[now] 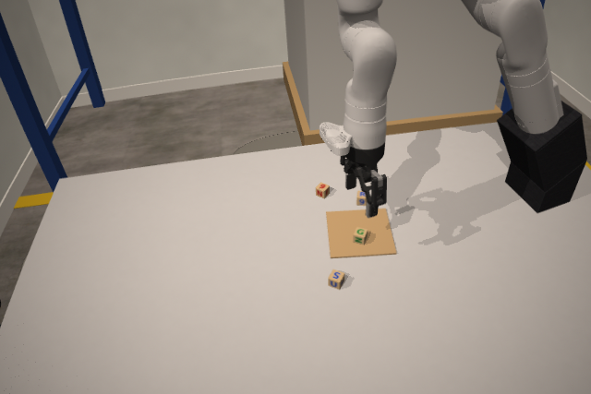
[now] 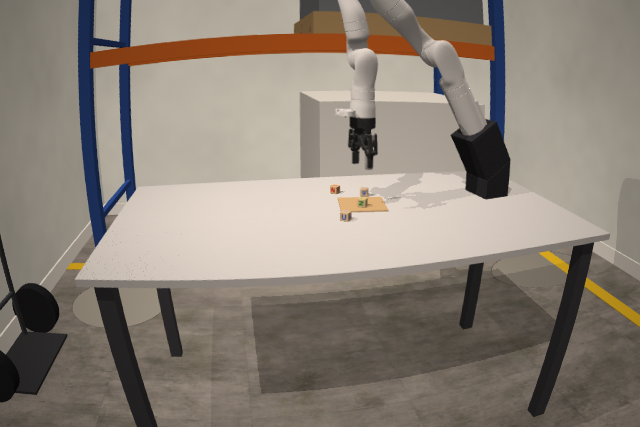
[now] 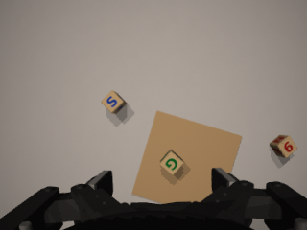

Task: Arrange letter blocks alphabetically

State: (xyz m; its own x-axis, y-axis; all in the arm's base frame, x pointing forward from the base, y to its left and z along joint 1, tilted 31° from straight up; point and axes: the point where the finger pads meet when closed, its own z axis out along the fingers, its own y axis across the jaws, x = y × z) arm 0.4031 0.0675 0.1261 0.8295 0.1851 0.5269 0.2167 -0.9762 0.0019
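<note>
Right now my hand is 1 cm past the tan mat, 4 cm to the left of it and 13 cm above it. Also, from my hand: block: 6 cm ahead, 9 cm to the left, 12 cm below.
</note>
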